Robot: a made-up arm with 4 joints.
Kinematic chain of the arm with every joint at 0, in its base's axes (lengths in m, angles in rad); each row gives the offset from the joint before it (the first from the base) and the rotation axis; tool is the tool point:
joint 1: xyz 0 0 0.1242 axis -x
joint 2: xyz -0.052 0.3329 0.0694 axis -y
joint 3: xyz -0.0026 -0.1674 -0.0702 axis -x
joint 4: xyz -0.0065 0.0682 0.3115 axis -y
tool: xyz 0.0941 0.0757 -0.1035
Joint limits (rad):
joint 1: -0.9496..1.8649
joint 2: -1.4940..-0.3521
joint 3: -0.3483..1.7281
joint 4: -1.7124..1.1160
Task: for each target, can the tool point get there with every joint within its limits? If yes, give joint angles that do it. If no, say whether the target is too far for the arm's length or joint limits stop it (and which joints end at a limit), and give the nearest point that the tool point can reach.
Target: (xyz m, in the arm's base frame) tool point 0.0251 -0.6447 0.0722
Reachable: no: joint limits stop it (at a limit: joint 1, joint 2, joint 3) | nearest point -0.0299 -0.3101 -0.1877 | short by 0.427 m
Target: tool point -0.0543 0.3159 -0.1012
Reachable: yes | joints 0.7224 -1.1357 0.6386 -0.4851
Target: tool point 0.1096 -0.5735 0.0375
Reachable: no: joint limits stop it (at a limit: joint 1, joint 2, joint 3) | nearest point -0.0274 -0.3139 -0.1932 | short by 0.373 m
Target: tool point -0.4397 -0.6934 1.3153
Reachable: no: too far | nearest point -0.1051 -0.0803 0.5048 | short by 1.070 m
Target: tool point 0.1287 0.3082 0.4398
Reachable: yes | joints -0.5312 -0.5468 0.4554 0.7331
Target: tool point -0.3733 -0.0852 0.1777
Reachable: no: joint limits stop it (at a limit: joint 1, joint 2, joint 3) | nearest point -0.2924 0.1216 0.4224 | short by 0.330 m
